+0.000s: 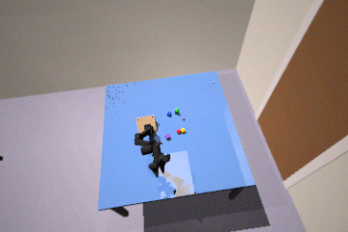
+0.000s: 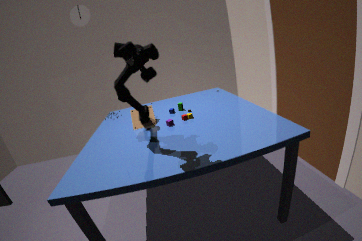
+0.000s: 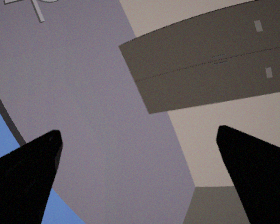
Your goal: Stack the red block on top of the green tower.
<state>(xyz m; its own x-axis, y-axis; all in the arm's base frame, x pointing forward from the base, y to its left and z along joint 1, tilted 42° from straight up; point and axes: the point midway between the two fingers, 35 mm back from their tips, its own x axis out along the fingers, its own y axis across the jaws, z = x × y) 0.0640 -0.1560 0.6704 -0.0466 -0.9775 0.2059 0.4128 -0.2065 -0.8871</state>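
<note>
Now: gripper tip 23 cm short of the red block, 49 cm to the right of it and 41 cm above it. Round my gripper tip: purple block 12 cm ahead, 46 cm to the left, 40 cm below; then yellow block 27 cm ahead, 49 cm to the left, 40 cm below; then small dark cube 31 cm ahead, 62 cm to the left, 41 cm below.
</note>
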